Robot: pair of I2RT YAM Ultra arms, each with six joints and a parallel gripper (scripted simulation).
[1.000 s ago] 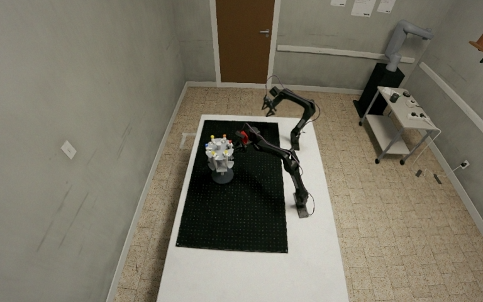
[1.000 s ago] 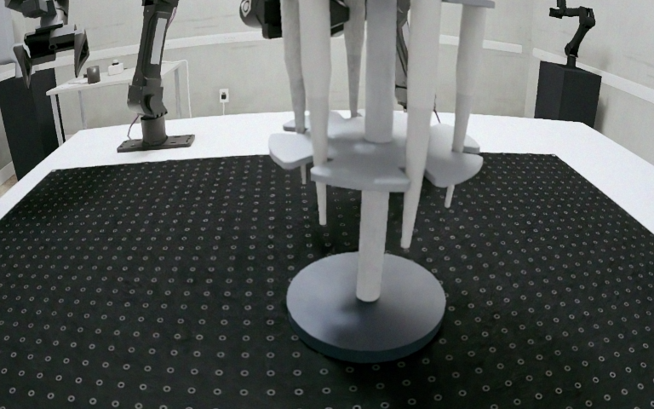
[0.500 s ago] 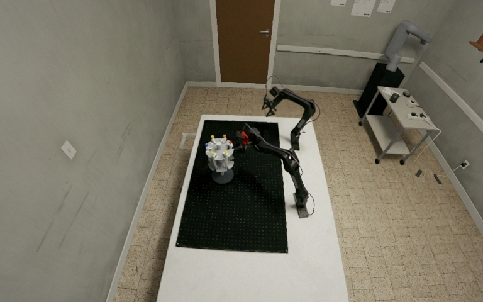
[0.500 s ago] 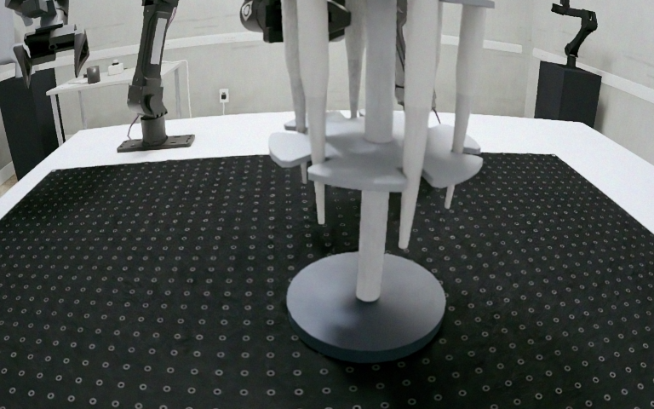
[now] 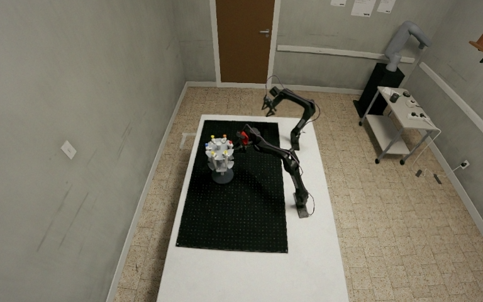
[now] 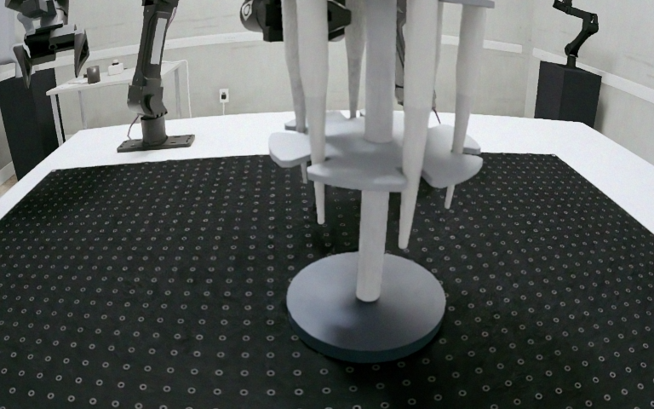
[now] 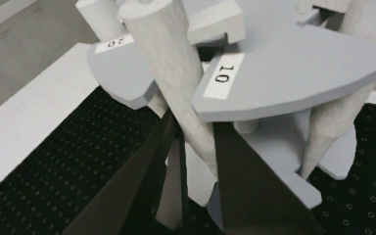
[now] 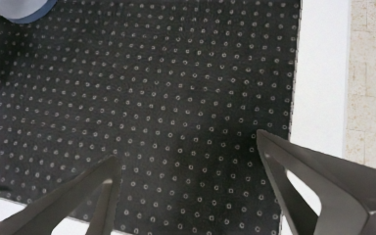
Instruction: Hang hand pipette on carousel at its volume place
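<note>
Right now my left hand is 1 cm short of the white pipette, 1 cm to the left of it and 2 cm above it.
</note>
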